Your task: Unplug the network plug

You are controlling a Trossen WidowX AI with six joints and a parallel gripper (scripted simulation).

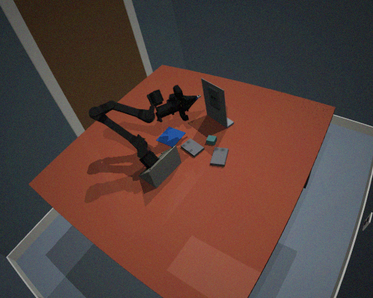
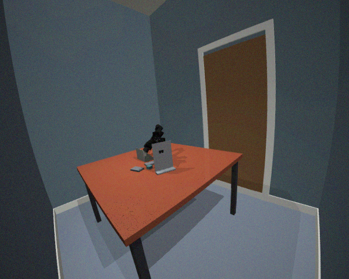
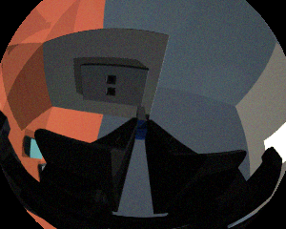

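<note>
The blue marked square lies 230 mm below my gripper tip, 140 mm to the left of it and 110 mm behind it. Also, from my gripper tip: network plug right at my gripper tip; grey upright panel 120 mm below, 100 mm ahead, 40 mm to the right.
</note>
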